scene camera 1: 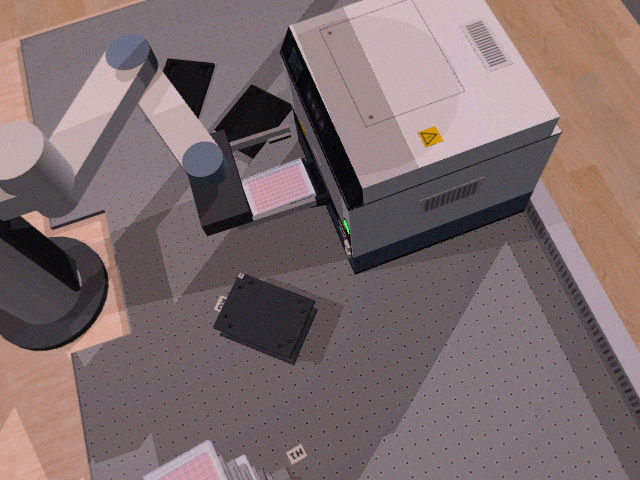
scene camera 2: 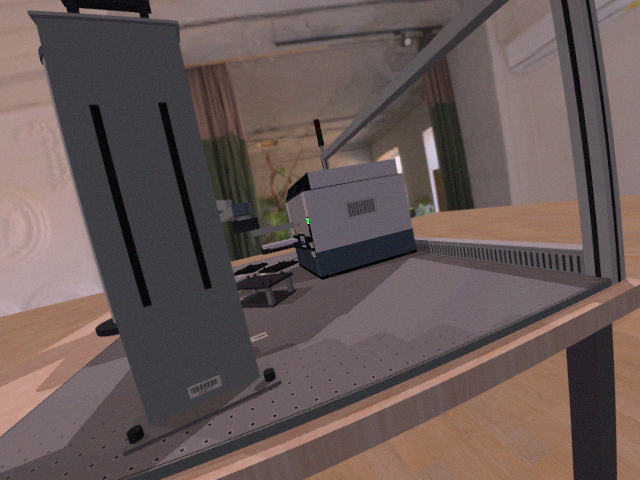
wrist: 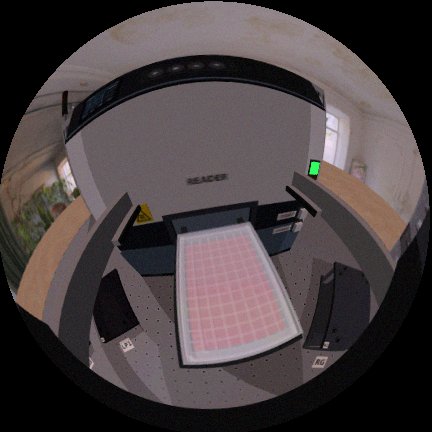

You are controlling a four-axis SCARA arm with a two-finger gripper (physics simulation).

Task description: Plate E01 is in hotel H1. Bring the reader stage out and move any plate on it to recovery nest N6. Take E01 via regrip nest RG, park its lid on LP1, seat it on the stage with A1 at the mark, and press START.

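Frame: origin at the arm's base, x right, y ahead, z up, level; millimetres.
Seen in the pictures: gripper, fingertip midpoint: (scene camera 1: 302,163) (scene camera 2: 290,225) (wrist: 214,184); arm's base at its link origin: (scene camera 1: 51,293).
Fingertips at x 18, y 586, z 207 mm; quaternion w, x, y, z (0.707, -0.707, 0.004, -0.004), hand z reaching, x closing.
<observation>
Offsets run from my fingertips to a thing's middle. "spot": to the spot under its first point.
My gripper (wrist: 214,184) (scene camera 1: 298,167) is open and empty, its fingers above and either side of a pink-welled plate {dx -1, dy -57, dz -57 mm} (wrist: 230,295) (scene camera 1: 279,187) (scene camera 2: 281,245). That plate lies on the stage, out in front of the reader {dx -9, dy +219, dz -19 mm} (wrist: 200,135) (scene camera 1: 429,77) (scene camera 2: 361,222). Regrip nest RG {dx +209, dy -161, dz -160 mm} (scene camera 1: 266,317) (scene camera 2: 263,280) (wrist: 350,305) is bare. Lid nest LP1 {dx -268, dy -59, dz -185 mm} (scene camera 1: 255,111) (wrist: 116,305) is bare. Another pink plate {spot: dx +489, dy -264, dz +234 mm} (scene camera 1: 193,467) shows at the bottom edge near the H1 label; I cannot tell whether it is E01. Two buttons (wrist: 302,213) (wrist: 297,227) are right of the reader's opening. Nest N6 is not identifiable.
A tall grey hotel tower {dx +574, dy -264, dz +68 mm} (scene camera 2: 155,206) stands at the near left in scene camera 2. Another black nest {dx -420, dy -193, dz -186 mm} (scene camera 1: 191,82) lies beyond the forearm. A green status light {spot: dx +156, dy +33, dz +3 mm} (wrist: 314,168) (scene camera 1: 346,226) glows on the reader. A frame post {dx +687, dy +438, dz +83 mm} (scene camera 2: 589,139) rises at the table's corner.
</observation>
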